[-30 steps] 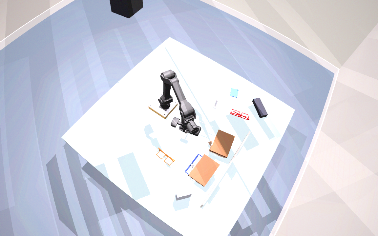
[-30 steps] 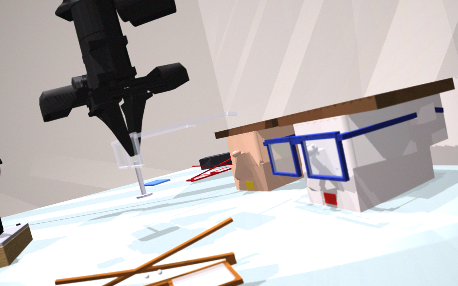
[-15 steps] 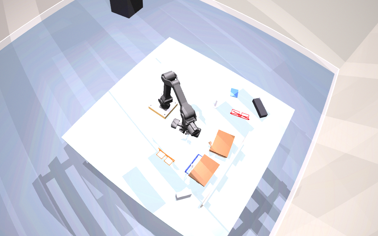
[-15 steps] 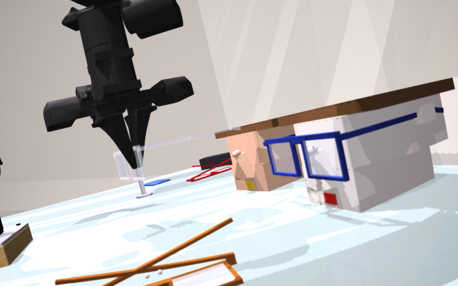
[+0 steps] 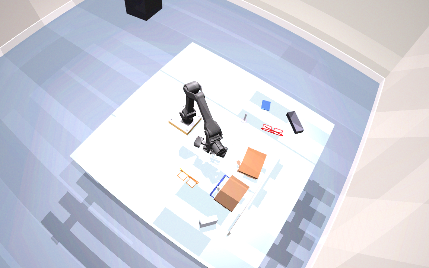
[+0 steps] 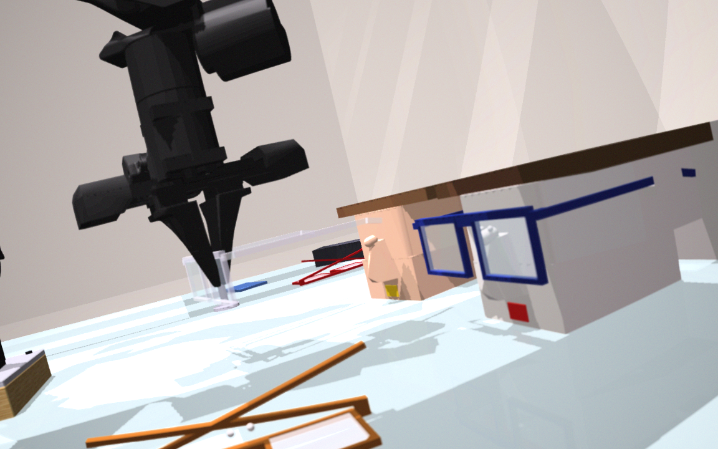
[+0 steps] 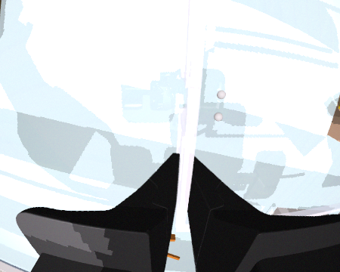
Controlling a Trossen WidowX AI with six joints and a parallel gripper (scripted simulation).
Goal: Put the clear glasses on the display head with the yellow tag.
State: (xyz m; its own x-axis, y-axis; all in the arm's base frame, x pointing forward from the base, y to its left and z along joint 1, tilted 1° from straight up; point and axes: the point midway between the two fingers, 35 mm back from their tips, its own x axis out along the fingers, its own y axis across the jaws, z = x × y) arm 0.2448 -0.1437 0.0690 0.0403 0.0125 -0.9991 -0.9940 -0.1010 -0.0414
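My gripper tip is now 22 cm short of the tan display head, 6 cm to the right of it and 1 cm above it. The rest, counted from my gripper tip: block 35 cm to the right, 19 cm ahead, 1 cm below; then white post 36 cm to the left, 6 cm ahead, 4 cm below; then white head 20 cm ahead, 16 cm to the right, 1 cm below.
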